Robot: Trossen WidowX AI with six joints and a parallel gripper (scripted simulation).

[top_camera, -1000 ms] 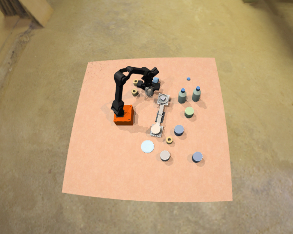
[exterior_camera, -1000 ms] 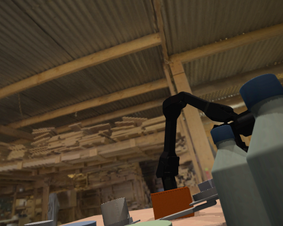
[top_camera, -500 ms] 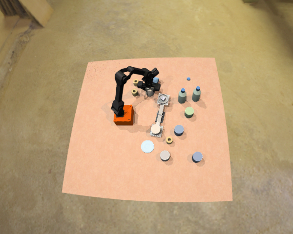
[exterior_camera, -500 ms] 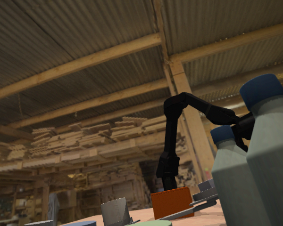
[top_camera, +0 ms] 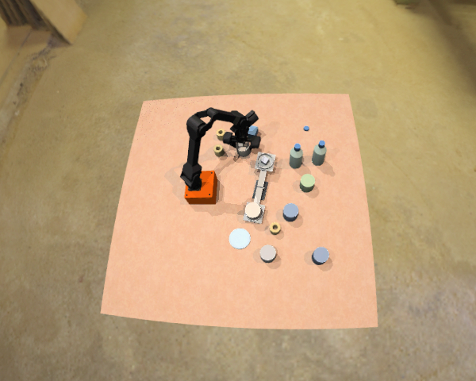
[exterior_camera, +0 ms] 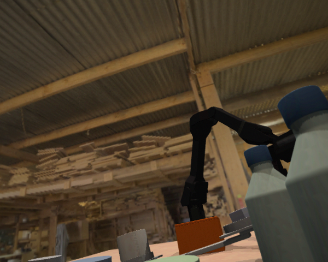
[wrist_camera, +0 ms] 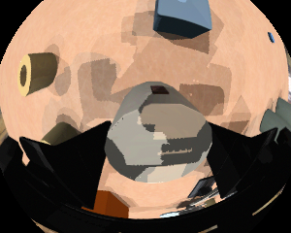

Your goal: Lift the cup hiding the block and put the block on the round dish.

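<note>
Right now the cream cup is 2 cm to the left of my gripper tip and 1 cm above it. Also, from my gripper tip: green cylinder (32 cm ahead, 21 cm to the right, 1 cm above); then pale blue round dish (1 cm ahead, 48 cm to the right, 2 cm below); then small grey block (12 cm ahead, 11 cm to the right, 6 cm above).
</note>
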